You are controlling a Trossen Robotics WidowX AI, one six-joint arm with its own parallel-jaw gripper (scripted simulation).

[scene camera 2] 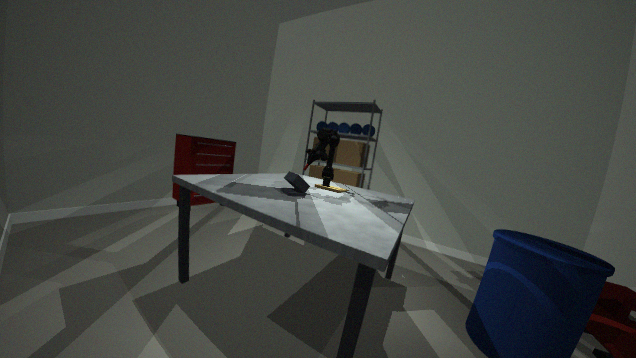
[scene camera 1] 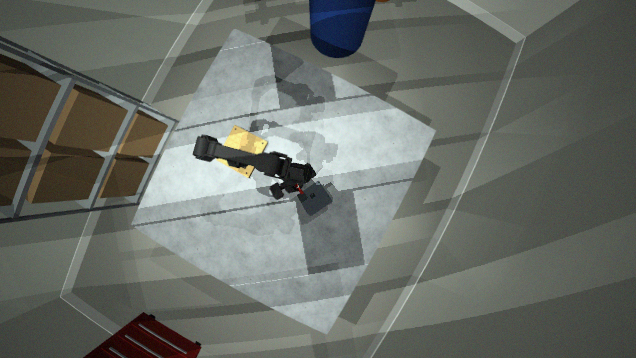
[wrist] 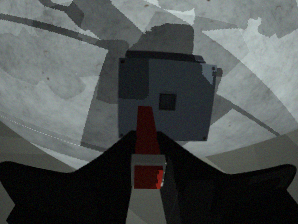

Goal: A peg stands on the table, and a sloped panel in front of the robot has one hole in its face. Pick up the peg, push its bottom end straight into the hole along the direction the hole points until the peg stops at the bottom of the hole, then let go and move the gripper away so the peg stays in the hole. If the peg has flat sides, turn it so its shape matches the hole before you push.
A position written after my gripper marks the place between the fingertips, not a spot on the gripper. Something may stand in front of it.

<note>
My gripper (wrist: 145, 137) carries a red peg.
</note>
